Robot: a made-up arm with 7 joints. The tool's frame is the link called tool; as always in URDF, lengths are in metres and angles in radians.
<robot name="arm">
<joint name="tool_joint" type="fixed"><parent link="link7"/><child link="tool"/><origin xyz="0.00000 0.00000 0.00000"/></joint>
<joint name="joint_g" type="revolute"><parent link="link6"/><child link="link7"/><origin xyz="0.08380 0.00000 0.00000" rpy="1.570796 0.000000 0.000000"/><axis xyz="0 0 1"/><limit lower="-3.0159" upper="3.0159"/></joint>
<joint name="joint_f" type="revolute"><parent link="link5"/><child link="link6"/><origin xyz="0.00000 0.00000 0.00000" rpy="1.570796 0.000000 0.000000"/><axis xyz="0 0 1"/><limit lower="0.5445" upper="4.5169"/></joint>
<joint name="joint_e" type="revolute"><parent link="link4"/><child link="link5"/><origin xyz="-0.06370 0.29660 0.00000" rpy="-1.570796 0.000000 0.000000"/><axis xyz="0 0 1"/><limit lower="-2.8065" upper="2.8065"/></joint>
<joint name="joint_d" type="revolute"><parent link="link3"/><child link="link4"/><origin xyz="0.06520 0.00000 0.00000" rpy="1.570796 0.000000 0.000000"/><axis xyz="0 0 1"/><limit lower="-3.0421" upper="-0.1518"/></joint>
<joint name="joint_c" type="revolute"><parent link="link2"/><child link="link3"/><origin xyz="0.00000 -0.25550 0.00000" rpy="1.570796 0.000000 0.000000"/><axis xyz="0 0 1"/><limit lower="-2.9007" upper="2.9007"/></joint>
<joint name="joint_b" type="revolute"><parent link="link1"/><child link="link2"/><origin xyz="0.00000 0.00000 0.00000" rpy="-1.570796 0.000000 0.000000"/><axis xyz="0 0 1"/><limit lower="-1.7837" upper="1.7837"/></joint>
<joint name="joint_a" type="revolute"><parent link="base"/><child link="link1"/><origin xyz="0.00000 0.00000 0.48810"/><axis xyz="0 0 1"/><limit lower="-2.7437" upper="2.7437"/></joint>
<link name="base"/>
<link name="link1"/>
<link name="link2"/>
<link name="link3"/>
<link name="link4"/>
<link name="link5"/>
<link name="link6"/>
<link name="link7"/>
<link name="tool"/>
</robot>
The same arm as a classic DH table. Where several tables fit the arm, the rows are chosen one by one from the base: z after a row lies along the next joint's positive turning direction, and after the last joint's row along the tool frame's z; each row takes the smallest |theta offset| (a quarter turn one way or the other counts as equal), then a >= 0, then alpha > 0; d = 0 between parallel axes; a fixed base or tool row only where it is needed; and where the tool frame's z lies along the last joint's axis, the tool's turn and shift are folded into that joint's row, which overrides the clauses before.
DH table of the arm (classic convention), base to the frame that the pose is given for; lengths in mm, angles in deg. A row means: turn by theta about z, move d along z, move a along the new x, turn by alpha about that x. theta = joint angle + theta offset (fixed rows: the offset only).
joint_a: theta0 0, d 488.1, a 0, alpha -90
joint_b: theta0 0, d 0, a 0, alpha 90
joint_c: theta0 0, d 255.5, a 65.2, alpha 90
joint_d: theta0 0, d 0, a -63.7, alpha -90
joint_e: theta0 0, d 296.6, a 0, alpha 90
joint_f: theta0 0, d 0, a 83.8, alpha 90
joint_g: theta0 0, d 0, a 0, alpha 0
Joint limits (deg, base to tool): -157.2..157.2 -102.2..102.2 -166.2..166.2 -174.3..-8.7 -160.8..160.8 31.2..258.8 -172.8..172.8

